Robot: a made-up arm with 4 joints. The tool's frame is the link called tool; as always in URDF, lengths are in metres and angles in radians. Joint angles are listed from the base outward.
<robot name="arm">
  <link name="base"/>
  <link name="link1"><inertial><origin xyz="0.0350 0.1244 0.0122"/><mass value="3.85"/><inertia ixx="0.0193" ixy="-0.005" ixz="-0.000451" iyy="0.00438" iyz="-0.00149" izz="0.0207"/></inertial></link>
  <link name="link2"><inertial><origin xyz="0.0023 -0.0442 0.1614"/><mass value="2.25"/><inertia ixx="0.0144" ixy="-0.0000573" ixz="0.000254" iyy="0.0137" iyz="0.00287" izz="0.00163"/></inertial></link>
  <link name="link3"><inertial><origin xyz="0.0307 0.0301 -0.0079"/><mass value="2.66"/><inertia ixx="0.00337" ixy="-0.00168" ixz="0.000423" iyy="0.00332" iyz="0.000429" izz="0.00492"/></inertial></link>
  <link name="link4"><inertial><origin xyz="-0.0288 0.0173 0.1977"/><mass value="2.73"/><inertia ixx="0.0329" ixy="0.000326" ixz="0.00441" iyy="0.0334" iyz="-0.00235" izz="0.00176"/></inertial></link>
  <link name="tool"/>
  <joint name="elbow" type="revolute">
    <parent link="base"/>
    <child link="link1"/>
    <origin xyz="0 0 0.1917" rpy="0 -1.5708 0"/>
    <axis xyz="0 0 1"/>
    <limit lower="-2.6" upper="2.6"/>
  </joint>
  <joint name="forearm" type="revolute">
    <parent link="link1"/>
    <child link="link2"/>
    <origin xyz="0.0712 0.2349 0.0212" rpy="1.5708 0 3.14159"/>
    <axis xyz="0 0 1"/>
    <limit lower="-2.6" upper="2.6"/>
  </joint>
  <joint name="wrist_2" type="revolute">
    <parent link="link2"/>
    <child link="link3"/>
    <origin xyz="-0.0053 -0.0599 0.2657" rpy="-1.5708 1.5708 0"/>
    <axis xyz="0 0 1"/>
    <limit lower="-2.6" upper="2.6"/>
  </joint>
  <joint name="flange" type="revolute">
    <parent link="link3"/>
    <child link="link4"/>
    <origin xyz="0.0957 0.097 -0.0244" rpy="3.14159 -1.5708 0"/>
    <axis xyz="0 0 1"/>
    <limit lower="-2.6" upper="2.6"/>
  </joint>
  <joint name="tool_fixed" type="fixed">
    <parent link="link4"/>
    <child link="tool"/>
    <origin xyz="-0.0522 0.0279 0.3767" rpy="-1.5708 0 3.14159"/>
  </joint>
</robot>
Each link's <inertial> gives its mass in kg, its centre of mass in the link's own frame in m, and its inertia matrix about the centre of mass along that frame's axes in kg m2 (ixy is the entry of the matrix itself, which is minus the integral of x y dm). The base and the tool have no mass. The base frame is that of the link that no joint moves.
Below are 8 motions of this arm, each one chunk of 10 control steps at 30 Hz.
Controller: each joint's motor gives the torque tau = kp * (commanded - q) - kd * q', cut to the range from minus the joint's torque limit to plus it. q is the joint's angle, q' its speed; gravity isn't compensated. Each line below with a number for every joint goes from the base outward.
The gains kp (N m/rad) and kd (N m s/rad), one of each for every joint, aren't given. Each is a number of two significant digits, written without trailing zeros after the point. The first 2 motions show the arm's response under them.
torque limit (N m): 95 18 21 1.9
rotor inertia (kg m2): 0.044 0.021 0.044 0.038
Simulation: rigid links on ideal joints. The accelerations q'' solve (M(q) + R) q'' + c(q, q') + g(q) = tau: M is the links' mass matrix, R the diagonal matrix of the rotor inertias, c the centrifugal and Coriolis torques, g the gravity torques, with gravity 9.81 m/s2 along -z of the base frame. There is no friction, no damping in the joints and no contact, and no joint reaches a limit. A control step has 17 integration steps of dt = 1/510 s. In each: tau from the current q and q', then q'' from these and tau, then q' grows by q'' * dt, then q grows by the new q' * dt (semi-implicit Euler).
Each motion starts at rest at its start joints. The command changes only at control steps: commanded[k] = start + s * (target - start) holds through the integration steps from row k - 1 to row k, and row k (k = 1, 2, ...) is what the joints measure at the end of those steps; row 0 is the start. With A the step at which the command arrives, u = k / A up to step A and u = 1 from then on. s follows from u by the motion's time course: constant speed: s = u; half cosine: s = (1 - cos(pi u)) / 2; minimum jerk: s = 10 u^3 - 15 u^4 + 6 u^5; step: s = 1 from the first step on.
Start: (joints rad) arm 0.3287 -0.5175 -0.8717 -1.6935
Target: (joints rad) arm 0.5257 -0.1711 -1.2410 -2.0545
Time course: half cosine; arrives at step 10
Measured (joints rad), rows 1 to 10:
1: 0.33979 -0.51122 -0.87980 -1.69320
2: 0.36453 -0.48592 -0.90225 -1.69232
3: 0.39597 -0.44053 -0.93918 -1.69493
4: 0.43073 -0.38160 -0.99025 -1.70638
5: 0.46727 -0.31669 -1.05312 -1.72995
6: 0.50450 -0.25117 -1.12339 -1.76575
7: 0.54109 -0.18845 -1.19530 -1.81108
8: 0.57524 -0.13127 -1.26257 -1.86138
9: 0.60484 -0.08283 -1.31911 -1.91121
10: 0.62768 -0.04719 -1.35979 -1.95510
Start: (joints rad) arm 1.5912 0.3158 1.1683 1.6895
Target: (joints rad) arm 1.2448 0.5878 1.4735 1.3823
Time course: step
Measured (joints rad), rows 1 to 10:
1: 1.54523 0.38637 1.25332 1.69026
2: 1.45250 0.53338 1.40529 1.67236
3: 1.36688 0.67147 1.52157 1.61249
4: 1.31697 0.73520 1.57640 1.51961
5: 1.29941 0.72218 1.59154 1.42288
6: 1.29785 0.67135 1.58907 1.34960
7: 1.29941 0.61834 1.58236 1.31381
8: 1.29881 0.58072 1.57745 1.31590
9: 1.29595 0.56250 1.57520 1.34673
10: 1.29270 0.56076 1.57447 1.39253
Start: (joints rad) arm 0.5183 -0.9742 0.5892 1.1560
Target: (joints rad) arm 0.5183 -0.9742 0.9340 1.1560
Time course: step
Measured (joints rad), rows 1 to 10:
1: 0.52660 -0.97236 0.62339 1.13905
2: 0.54598 -0.97157 0.70628 1.10726
3: 0.57103 -0.97721 0.80553 1.08675
4: 0.59795 -0.98985 0.89825 1.09198
5: 0.62416 -1.00745 0.97221 1.12474
6: 0.64756 -1.02756 1.02359 1.17753
7: 0.66638 -1.04817 1.05399 1.23861
8: 0.67938 -1.06761 1.06751 1.29642
9: 0.68615 -1.08418 1.06876 1.34233
10: 0.68710 -1.09598 1.06198 1.37158

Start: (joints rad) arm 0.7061 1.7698 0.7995 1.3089
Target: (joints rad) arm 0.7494 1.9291 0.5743 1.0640
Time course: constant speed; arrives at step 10
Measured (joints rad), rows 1 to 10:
1: 0.71473 1.77472 0.80744 1.30909
2: 0.73381 1.79210 0.82216 1.31067
3: 0.75642 1.82331 0.83407 1.31177
4: 0.77817 1.86522 0.83779 1.30778
5: 0.79683 1.91173 0.83133 1.29394
6: 0.81153 1.95585 0.81506 1.26762
7: 0.82214 1.99160 0.79085 1.22945
8: 0.82891 2.01532 0.76138 1.18317
9: 0.83239 2.02627 0.72951 1.13440
10: 0.83335 2.02655 0.69782 1.08900

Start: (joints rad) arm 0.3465 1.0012 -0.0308 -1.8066
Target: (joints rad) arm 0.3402 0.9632 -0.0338 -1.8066
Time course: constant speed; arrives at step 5
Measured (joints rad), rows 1 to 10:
1: 0.35793 1.00471 -0.03312 -1.80118
2: 0.38165 1.01986 -0.03913 -1.78615
3: 0.40811 1.03667 -0.04869 -1.76271
4: 0.43083 1.04553 -0.06057 -1.73357
5: 0.44608 1.04434 -0.07251 -1.70295
6: 0.45276 1.03928 -0.08179 -1.67558
7: 0.45260 1.03368 -0.08718 -1.65524
8: 0.44840 1.02776 -0.08882 -1.64397
9: 0.44265 1.02227 -0.08746 -1.64197
10: 0.43717 1.01812 -0.08421 -1.64788

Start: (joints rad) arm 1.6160 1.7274 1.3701 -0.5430
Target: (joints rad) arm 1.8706 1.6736 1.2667 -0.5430
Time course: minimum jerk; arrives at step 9
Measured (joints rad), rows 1 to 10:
1: 1.61643 1.72601 1.38327 -0.54203
2: 1.61868 1.72087 1.41071 -0.53657
3: 1.62595 1.70876 1.43926 -0.52538
4: 1.64206 1.68704 1.45963 -0.51048
5: 1.66926 1.65673 1.46676 -0.49598
6: 1.70660 1.62404 1.45981 -0.48629
7: 1.74954 1.59911 1.44191 -0.48443
8: 1.79129 1.59181 1.41890 -0.49070
9: 1.82560 1.60632 1.39677 -0.50205
10: 1.84975 1.63778 1.37927 -0.51294

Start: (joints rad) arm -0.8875 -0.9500 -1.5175 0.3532
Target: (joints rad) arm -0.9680 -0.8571 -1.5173 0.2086
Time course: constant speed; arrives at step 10
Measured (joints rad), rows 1 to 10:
1: -0.88417 -0.94128 -1.50863 0.35475
2: -0.87779 -0.91549 -1.49061 0.36150
3: -0.87135 -0.87609 -1.47239 0.37307
4: -0.86581 -0.83123 -1.45925 0.38596
5: -0.86152 -0.78954 -1.45300 0.39554
6: -0.85893 -0.75709 -1.45280 0.39786
7: -0.85873 -0.73634 -1.45646 0.39085
8: -0.86161 -0.72673 -1.46156 0.37459
9: -0.86788 -0.72578 -1.46622 0.35095
10: -0.87742 -0.73031 -1.46933 0.32289

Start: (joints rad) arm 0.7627 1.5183 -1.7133 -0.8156
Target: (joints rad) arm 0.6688 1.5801 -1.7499 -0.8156
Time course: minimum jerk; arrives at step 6
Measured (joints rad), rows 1 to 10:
1: 0.77094 1.51786 -1.72328 -0.81620
2: 0.78666 1.50963 -1.74531 -0.81567
3: 0.79991 1.48953 -1.77172 -0.80909
4: 0.80541 1.46197 -1.79703 -0.79230
5: 0.80305 1.43666 -1.81766 -0.76544
6: 0.79601 1.42285 -1.83190 -0.73390
7: 0.78754 1.42473 -1.83971 -0.70554
8: 0.77939 1.44062 -1.84212 -0.68706
9: 0.77203 1.46496 -1.84069 -0.68217
10: 0.76529 1.49085 -1.83709 -0.69113

